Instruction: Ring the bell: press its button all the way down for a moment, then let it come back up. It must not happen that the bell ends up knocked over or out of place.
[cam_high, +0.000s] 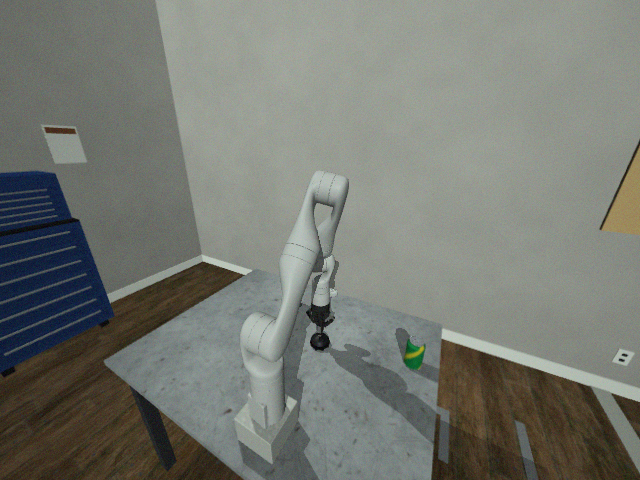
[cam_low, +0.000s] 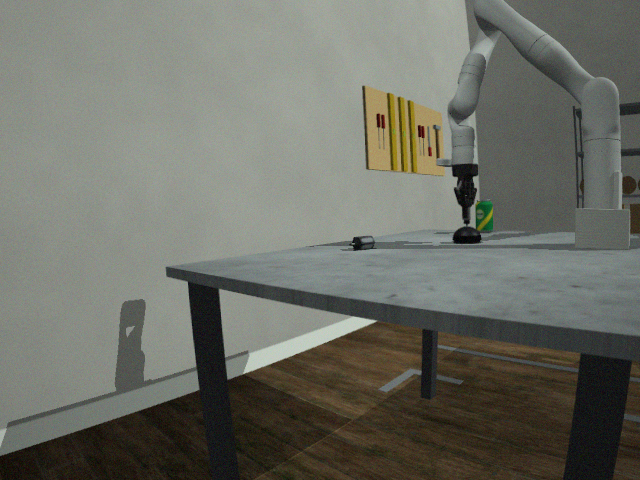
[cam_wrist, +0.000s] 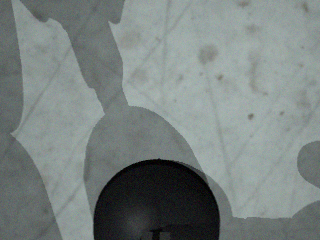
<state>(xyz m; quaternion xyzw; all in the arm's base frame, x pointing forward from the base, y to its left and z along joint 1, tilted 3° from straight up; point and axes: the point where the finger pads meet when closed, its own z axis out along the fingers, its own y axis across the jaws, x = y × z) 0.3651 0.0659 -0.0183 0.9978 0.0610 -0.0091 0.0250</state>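
Now: the button 3 cm below my hand. Also, from my hand: yellow can: 12 cm ahead, 36 cm to the right, 2 cm below; then black dome bell: 4 cm below.
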